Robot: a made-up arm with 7 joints.
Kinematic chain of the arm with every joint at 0, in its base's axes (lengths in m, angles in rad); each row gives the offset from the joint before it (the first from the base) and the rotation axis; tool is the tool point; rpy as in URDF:
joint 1: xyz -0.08 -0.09 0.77 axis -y
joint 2: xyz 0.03 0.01 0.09 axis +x
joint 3: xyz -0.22 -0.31 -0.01 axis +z
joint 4: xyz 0 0.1 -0.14 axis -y
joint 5: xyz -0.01 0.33 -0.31 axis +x
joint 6: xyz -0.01 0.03 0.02 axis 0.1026 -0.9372 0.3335
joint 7: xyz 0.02 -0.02 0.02 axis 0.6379 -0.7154 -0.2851
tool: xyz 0 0 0.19 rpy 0.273 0.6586 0.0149
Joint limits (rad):
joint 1: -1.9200..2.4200
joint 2: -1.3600..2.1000
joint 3: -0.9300..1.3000
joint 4: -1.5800..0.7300
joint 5: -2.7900..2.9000
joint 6: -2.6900..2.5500
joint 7: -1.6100..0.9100
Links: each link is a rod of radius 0.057 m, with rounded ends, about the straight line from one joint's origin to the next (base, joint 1, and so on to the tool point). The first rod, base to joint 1, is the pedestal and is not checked.
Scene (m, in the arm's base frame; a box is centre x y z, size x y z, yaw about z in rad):
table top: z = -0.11
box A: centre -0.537 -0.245 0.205 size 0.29 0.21 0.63 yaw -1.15
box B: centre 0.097 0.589 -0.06 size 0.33 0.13 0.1 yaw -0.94
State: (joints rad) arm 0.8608 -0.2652 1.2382 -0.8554 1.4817 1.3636 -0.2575
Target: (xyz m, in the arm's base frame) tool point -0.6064 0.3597 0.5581
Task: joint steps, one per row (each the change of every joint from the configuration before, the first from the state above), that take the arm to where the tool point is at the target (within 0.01 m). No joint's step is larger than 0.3 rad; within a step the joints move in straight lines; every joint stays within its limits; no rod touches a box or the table.
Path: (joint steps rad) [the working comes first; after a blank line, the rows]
Joints at the target: 0.1309 0.8947 0.1331 -0.3277 1.7349 1.8571 0.1781
Straight joint move there: touches box A.

1: 0.0888 0.1511 -0.1445 0.1645 -0.1897 -0.1391 0.2919
2: 0.0888 0.1511 -0.1444 0.1644 -0.1897 -0.1391 0.2918
3: 0.0888 0.1511 -0.1445 0.1645 -0.1898 -0.1390 0.2919
4: 0.0888 0.1510 -0.1445 0.1644 -0.1897 -0.1391 0.2919
5: -0.1314 0.1179 -0.0109 -0.0366 0.2948 0.0210 -0.1737
6: -0.1314 0.1178 -0.0109 -0.0366 0.2948 0.0210 -0.1736
7: -0.1314 0.1179 -0.0109 -0.0366 0.2948 0.0210 -0.1737
8: -0.1314 0.1178 -0.0109 -0.0366 0.2948 0.0210 -0.1736
9: -0.1314 0.1179 -0.0109 -0.0366 0.2948 0.0210 -0.1737
10: -0.1314 0.1178 -0.0109 -0.0367 0.2948 0.0210 -0.1736
11: -0.0742 -0.0378 -0.1155 0.0224 -0.1892 0.2310 0.0775
12: -0.0742 -0.0379 -0.1154 0.0224 -0.1892 0.2309 0.0775
13: -0.0741 -0.0379 -0.1155 0.0224 -0.1892 0.2310 0.0775
14: -0.0742 -0.0379 -0.1154 0.0224 -0.1891 0.2309 0.0775

